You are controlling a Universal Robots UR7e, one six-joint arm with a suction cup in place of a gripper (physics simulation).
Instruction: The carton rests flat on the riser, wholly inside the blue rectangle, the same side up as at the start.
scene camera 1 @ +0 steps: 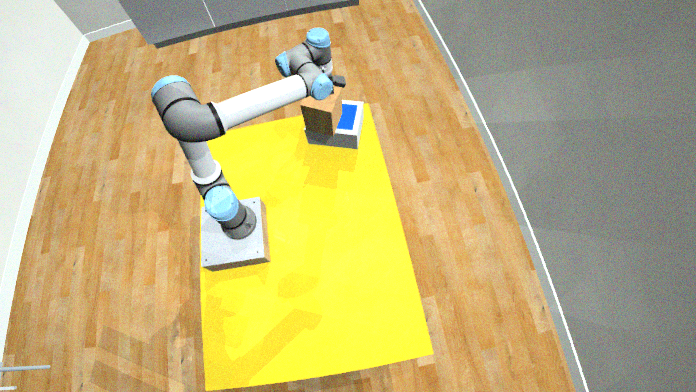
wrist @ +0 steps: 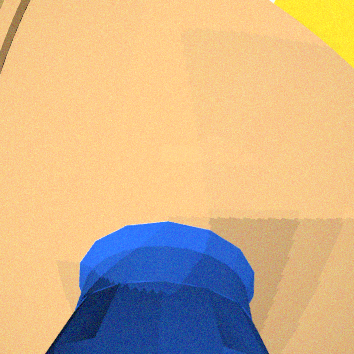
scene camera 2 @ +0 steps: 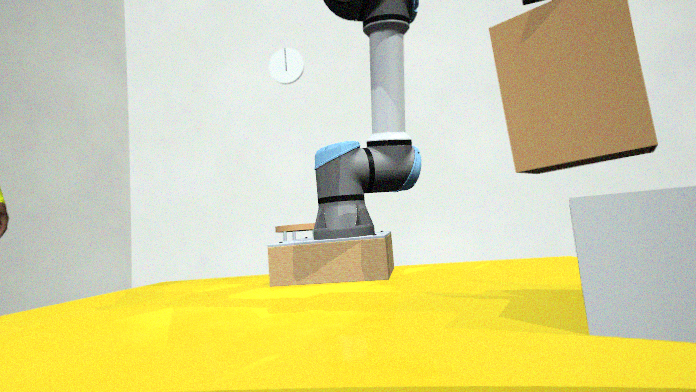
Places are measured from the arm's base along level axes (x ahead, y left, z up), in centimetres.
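Pixels of known places: end effector, tool point: [wrist: 165, 251] [scene camera 2: 575, 20]; arm's base, origin of the base link: [scene camera 1: 239, 222] [scene camera 2: 344, 236].
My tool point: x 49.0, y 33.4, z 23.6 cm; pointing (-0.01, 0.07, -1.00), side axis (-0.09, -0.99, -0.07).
Note:
Ahead of a thing's pixels: the offset from my tool point to its top centre. Level surfaces: height alone.
The brown carton @(dx -2.3, dy -0.2, dz +2.0 cm) [scene camera 1: 320, 117] [scene camera 2: 575, 90] [wrist: 125, 125] hangs above the riser, with a gap under its lower edge in scene camera 2. That edge looks slanted there. My gripper, a blue suction cup [wrist: 167, 260], is on the carton's top face and holds it. The cup is hidden behind the wrist in scene camera 1. The riser @(dx +3.0, dy +6.4, dz -21.5 cm) [scene camera 1: 345, 140] [scene camera 2: 640, 265] is a light grey block with a white top. The blue rectangle @(dx +3.0, dy +6.4, dz -21.5 cm) [scene camera 1: 348, 116] on it shows to the right of the carton in scene camera 1; the carton hides the rest.
The yellow mat @(dz -33.5 cm) [scene camera 1: 320, 240] [scene camera 2: 300, 345] lies under the riser and the arm's base plinth [scene camera 1: 235, 250] [scene camera 2: 330, 262]. Grey cabinets [scene camera 1: 240, 15] stand beyond the mat at the top of scene camera 1. A wall clock [scene camera 2: 286, 65] hangs behind the arm.

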